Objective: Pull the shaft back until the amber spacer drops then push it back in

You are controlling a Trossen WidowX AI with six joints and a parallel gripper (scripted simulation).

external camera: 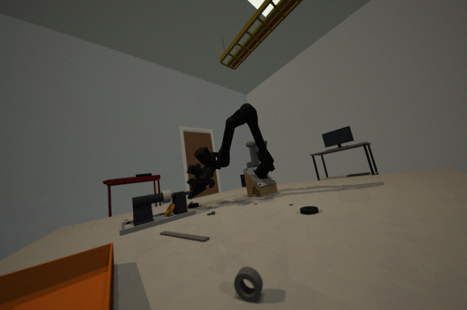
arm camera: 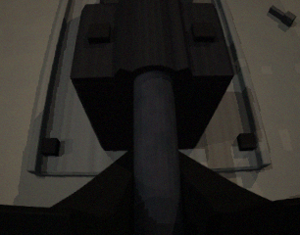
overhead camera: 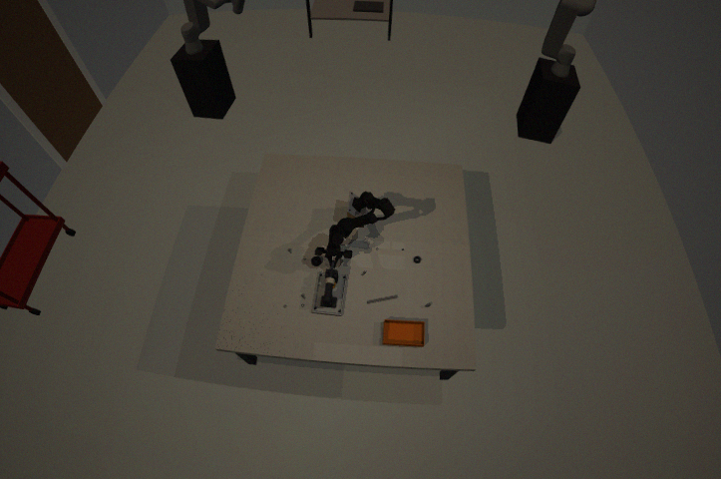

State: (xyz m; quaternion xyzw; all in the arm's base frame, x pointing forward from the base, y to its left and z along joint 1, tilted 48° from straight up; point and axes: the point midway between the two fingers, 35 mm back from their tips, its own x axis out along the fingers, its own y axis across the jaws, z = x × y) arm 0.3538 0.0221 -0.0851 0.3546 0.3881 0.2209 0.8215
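Now: the shaft 40 mm ahead of my gripper tip and 30 mm above it. Also, from my gripper tip: amber spacer 80 mm ahead, 20 mm below, 10 mm to the left; pale spacer 90 mm ahead, 30 mm above, 10 mm to the left; white spacer 100 mm ahead, 30 mm above, 10 mm to the left.
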